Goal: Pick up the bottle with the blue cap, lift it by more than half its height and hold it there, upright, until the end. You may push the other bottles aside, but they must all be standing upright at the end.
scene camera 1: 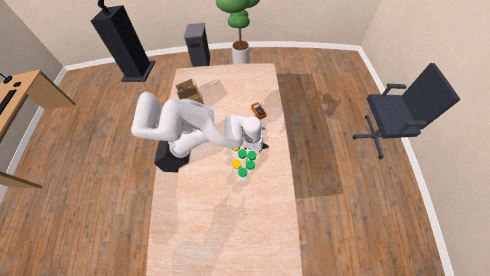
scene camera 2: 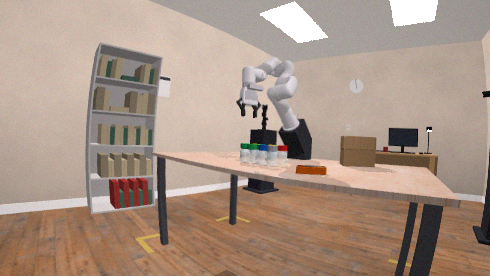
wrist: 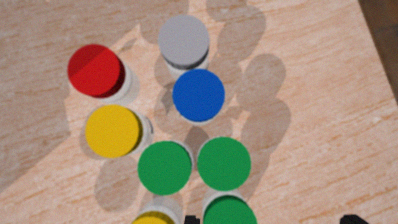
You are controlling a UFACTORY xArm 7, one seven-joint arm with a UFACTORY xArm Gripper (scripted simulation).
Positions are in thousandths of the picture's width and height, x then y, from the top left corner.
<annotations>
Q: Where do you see a blue-capped bottle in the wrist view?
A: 499, 422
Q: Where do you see a red-capped bottle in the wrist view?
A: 237, 315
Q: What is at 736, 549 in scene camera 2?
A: A cardboard box.
</annotations>
